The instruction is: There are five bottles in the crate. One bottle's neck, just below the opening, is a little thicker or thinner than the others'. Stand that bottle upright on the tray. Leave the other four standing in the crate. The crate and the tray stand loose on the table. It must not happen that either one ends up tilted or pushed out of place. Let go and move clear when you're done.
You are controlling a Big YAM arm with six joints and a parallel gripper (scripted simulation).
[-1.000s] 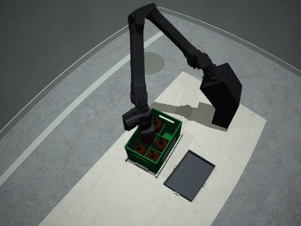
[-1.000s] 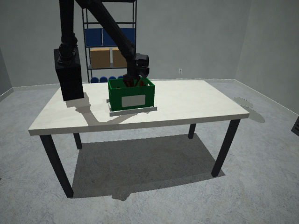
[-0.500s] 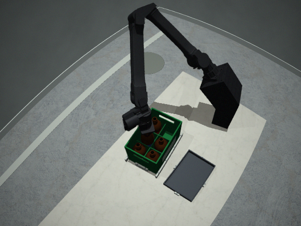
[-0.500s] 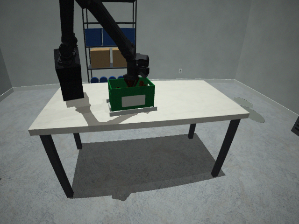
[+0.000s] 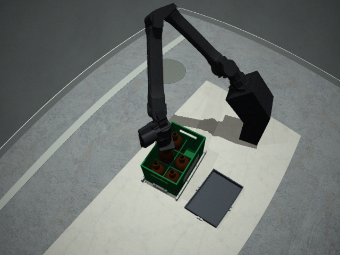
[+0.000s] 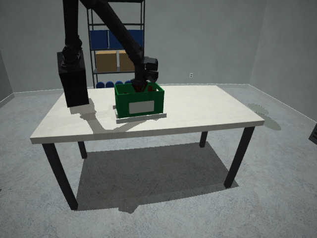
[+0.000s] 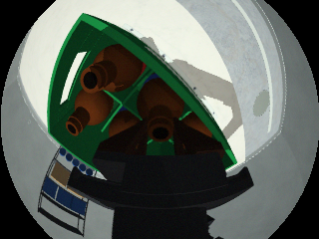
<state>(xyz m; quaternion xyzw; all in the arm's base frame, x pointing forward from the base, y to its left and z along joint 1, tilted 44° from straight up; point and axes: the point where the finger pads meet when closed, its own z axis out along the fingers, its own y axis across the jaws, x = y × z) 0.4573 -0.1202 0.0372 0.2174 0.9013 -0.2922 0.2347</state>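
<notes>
Now: hand 70 mm above the crate, 40 mm to the right of it and 10 mm past it. Round my hand: tray 310 mm to the left, 140 mm below, 10 mm behind.
</notes>
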